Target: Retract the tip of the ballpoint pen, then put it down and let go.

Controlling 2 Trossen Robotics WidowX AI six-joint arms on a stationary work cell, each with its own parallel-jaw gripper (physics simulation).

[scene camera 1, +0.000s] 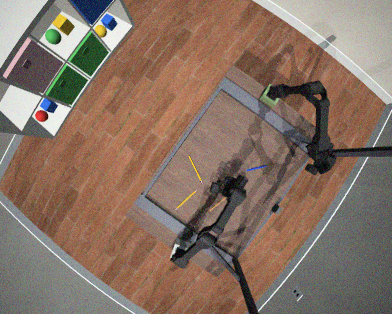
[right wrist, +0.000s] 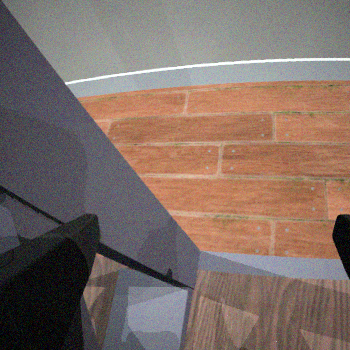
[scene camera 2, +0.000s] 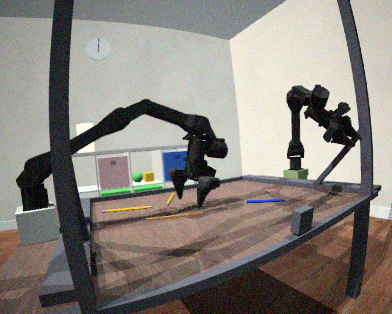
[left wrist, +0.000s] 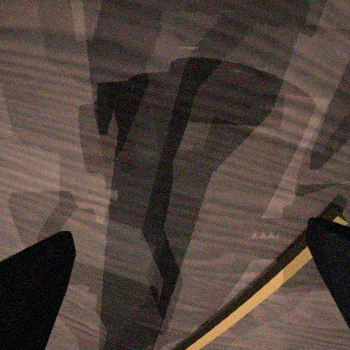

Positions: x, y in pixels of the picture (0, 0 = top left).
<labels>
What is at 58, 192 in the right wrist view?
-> A frame strut.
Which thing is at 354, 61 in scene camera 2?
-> A frame strut.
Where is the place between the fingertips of my right gripper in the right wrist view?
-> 219, 227
</labels>
